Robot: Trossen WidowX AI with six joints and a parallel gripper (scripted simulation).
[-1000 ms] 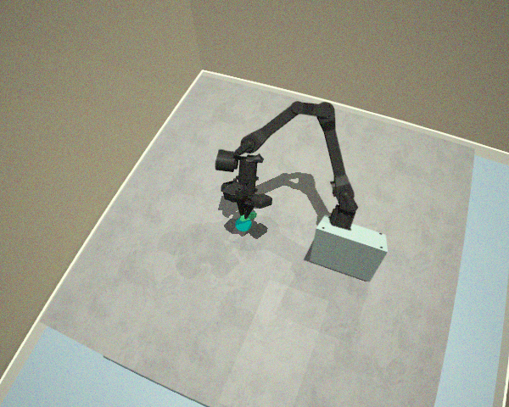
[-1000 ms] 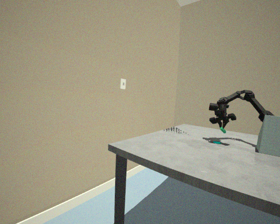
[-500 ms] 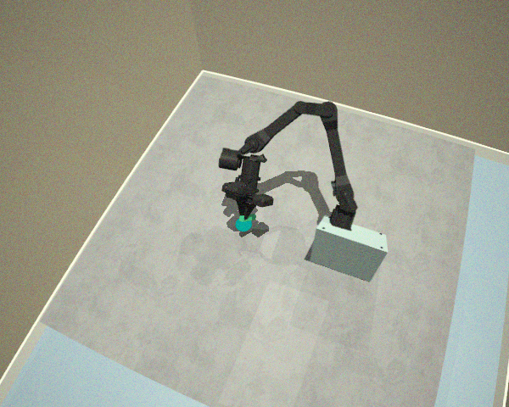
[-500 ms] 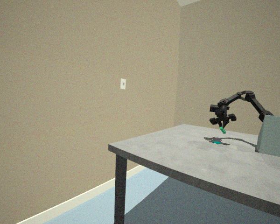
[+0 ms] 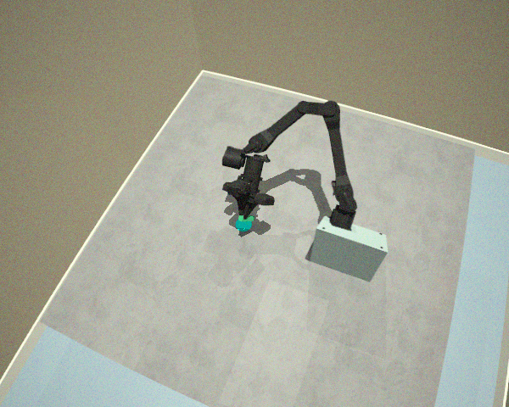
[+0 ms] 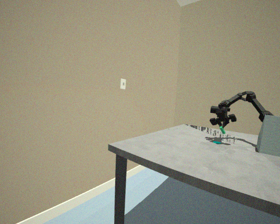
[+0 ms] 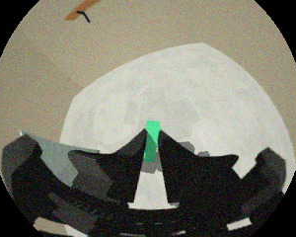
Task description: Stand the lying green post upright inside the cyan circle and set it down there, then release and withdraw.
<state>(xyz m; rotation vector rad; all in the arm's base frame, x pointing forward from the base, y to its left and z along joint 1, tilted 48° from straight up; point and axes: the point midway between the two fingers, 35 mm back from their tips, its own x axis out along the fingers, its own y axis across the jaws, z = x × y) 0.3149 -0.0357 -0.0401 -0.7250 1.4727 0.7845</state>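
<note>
Now: gripper tip 2 cm short of the cyan circle, 4 cm to the left of it and 12 cm above it. The rest, counted from my gripper tip: green post 1 cm behind, 1 cm to the right, 2 cm below.
</note>
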